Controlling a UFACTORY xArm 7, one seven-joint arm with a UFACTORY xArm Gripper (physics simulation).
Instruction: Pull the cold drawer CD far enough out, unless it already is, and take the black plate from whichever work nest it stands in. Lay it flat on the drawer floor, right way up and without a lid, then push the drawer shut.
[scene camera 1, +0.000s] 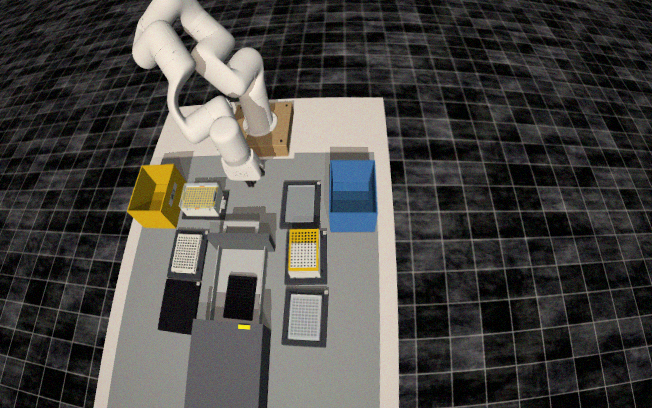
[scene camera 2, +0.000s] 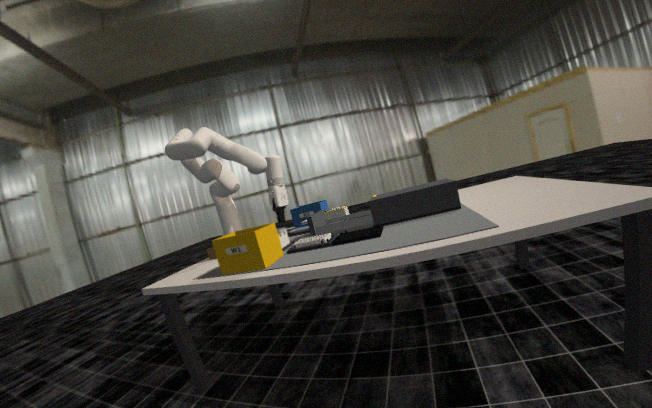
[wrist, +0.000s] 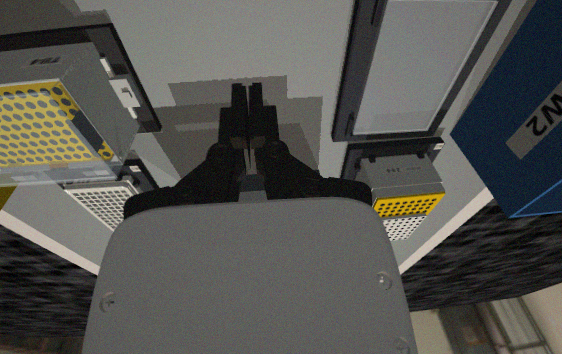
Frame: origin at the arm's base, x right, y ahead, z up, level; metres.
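Seen in the pictures: gripper, fingertip midpoint: (scene camera 1: 252, 182) (scene camera 2: 281, 222) (wrist: 249, 102); arm's base, origin of the base link: (scene camera 1: 260, 123).
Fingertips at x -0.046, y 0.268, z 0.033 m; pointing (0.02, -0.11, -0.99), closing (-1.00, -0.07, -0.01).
Pixels of each thing's middle, then the offset from my fingertips to it. "spot": a spot on its surface instead.
- black plate, body centre: (scene camera 1: 239, 297) dz -0.063, dx -0.021, dy +0.339 m
- drawer's handle, surface spot: (scene camera 1: 241, 226) spot: dz -0.019, dx +0.006, dy +0.139 m
- yellow bin, body centre: (scene camera 1: 158, 196) (scene camera 2: 248, 248) dz -0.028, dx +0.338, dy +0.063 m
- lidded yellow plate, body centre: (wrist: 38, 116) (scene camera 1: 201, 200) (scene camera 2: 272, 241) dz -0.049, dx +0.178, dy +0.050 m
- white plate, body centre: (wrist: 121, 208) (scene camera 1: 186, 253) (scene camera 2: 312, 240) dz -0.069, dx +0.187, dy +0.230 m
- dark nest, body centre: (scene camera 1: 178, 306) (scene camera 2: 358, 233) dz -0.077, dx +0.172, dy +0.399 m
- blue bin, body centre: (scene camera 1: 352, 196) (scene camera 2: 311, 214) dz -0.028, dx -0.306, dy +0.002 m
- yellow-white rack, body centre: (wrist: 388, 204) (scene camera 1: 304, 253) (scene camera 2: 334, 215) dz -0.044, dx -0.189, dy +0.188 m
- pale plate, body centre: (scene camera 1: 304, 317) dz -0.069, dx -0.213, dy +0.367 m
The drawer (scene camera 1: 243, 259) (scene camera 2: 342, 223) is pulled out of its dark grey cabinet (scene camera 1: 225, 365) (scene camera 2: 417, 204). The black plate (scene camera 1: 240, 295) lies flat on the drawer floor near the cabinet, wells up, with no lid to be seen. The drawer's handle (scene camera 1: 241, 226) stands out from its front panel (scene camera 1: 240, 241). My gripper (scene camera 1: 251, 184) (scene camera 2: 280, 220) (wrist: 249, 102) is shut and empty. It hangs above the mat, beyond the handle on the robot base side and apart from it. In the wrist view the drawer is hidden behind the gripper. The drawer's label cannot be read.
A yellow bin (scene camera 1: 156, 196) (scene camera 2: 248, 250) and a lidded yellow plate (scene camera 1: 201, 196) (wrist: 35, 125) stand left of the gripper. A white plate (scene camera 1: 187, 253) and dark nest (scene camera 1: 179, 306) flank the drawer. Opposite stand a blue bin (scene camera 1: 353, 221), yellow-white rack (scene camera 1: 304, 250) and pale plate (scene camera 1: 305, 317).
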